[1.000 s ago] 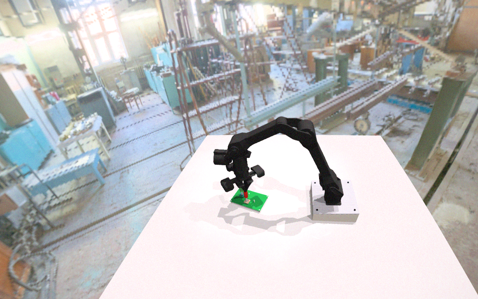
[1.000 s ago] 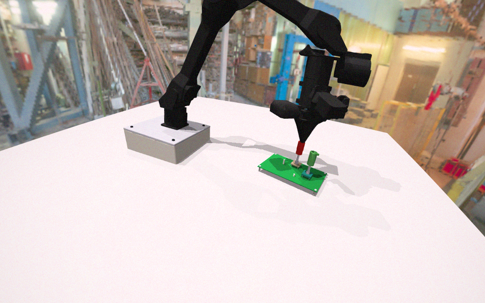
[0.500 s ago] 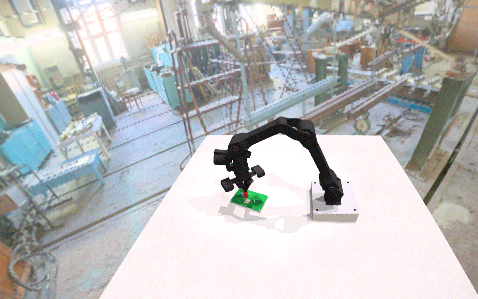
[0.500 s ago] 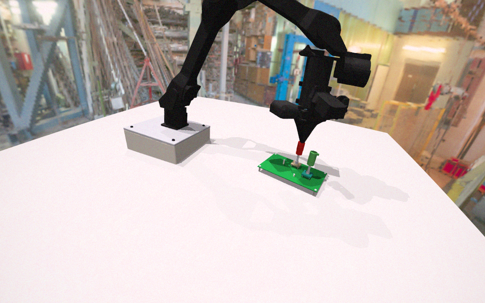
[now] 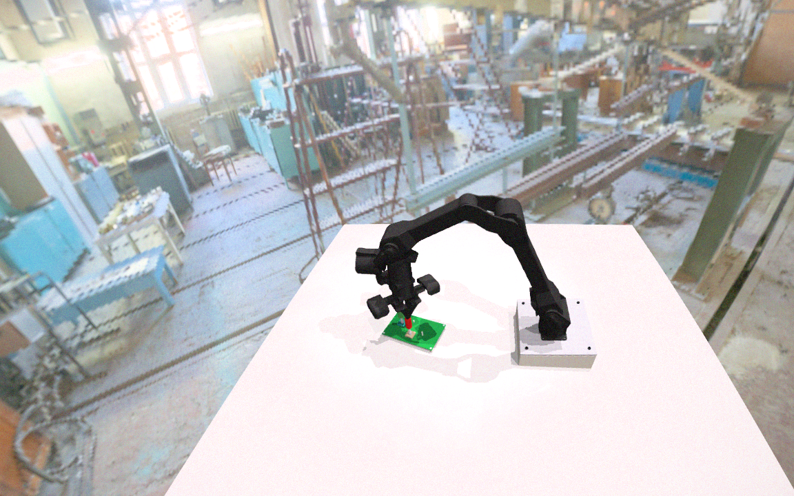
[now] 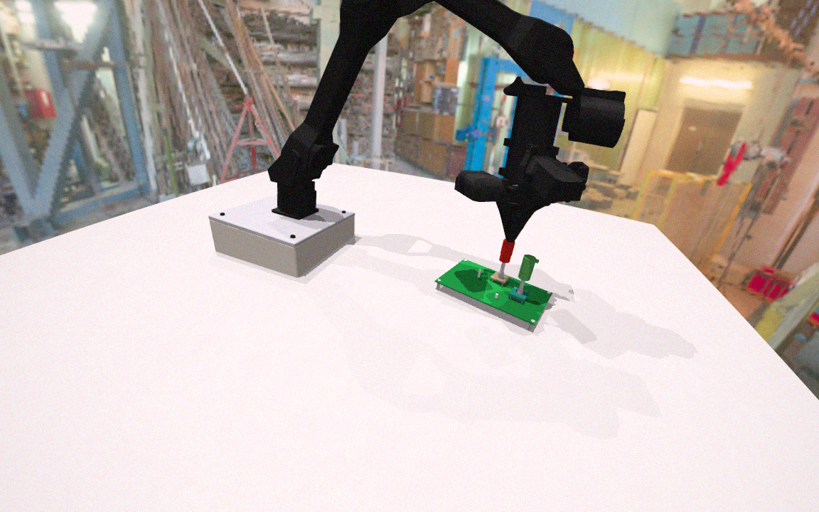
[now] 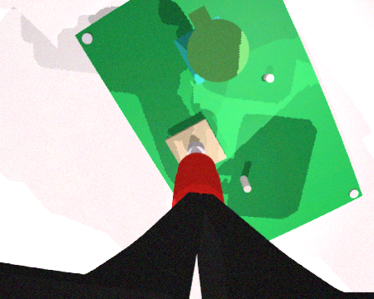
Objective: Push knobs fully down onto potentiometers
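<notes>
The red knob is 2 cm below my gripper tip. The rest, counted from my gripper tip: green knob (3 cm ahead, 4 cm to the right, 2 cm below).
</notes>
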